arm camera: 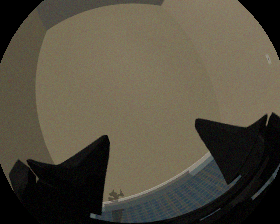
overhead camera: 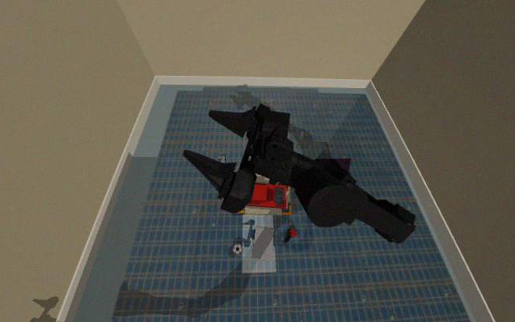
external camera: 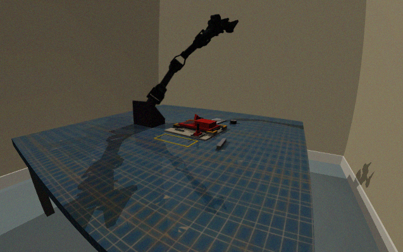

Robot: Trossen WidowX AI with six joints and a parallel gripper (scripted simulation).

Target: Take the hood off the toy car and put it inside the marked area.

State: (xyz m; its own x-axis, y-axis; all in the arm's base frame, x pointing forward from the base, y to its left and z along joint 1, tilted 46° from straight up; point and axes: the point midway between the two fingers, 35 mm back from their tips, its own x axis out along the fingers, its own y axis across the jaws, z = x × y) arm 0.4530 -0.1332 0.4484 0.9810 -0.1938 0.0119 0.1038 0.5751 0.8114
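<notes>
Now: the hood 9 cm behind my gripper tip, 10 cm to the right of it and 54 cm below it. The rest, counted from my gripper tip: grey bar 9 cm ahead, 23 cm to the right, 57 cm below.
</notes>
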